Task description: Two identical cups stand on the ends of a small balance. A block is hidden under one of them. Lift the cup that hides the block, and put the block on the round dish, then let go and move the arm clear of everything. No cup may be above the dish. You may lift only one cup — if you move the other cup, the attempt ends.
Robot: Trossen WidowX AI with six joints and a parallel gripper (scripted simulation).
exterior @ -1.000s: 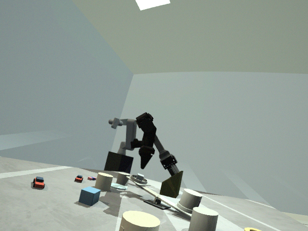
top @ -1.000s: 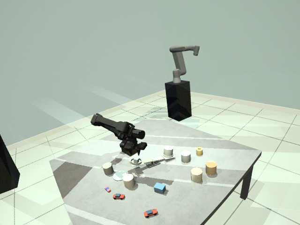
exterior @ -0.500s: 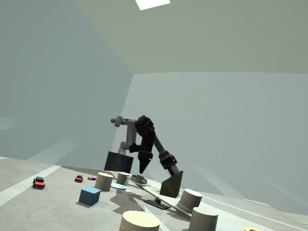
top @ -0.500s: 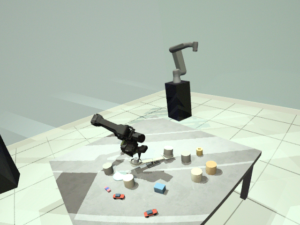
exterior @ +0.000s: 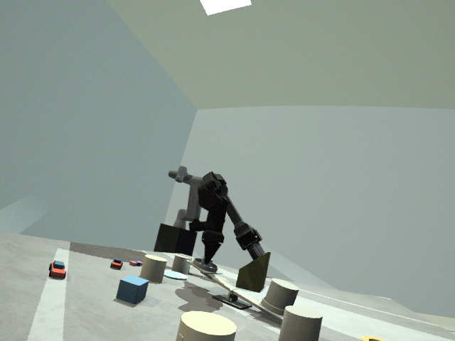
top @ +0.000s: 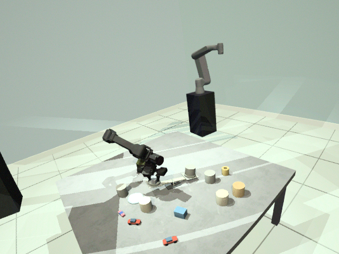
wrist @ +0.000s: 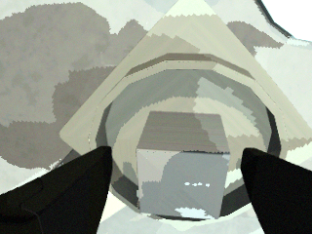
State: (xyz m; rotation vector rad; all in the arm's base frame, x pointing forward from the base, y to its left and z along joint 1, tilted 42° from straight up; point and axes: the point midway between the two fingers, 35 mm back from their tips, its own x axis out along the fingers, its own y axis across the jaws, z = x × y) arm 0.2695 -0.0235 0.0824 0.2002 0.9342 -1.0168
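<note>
The round dish is 140 mm to the right of my gripper tip, 80 mm below it and 30 mm behind it. Also, from my gripper tip: blue cube 270 mm ahead, 70 mm below, 10 mm to the left; grey block right at my gripper tip; small balance 120 mm to the left, 50 mm below, 20 mm ahead.
</note>
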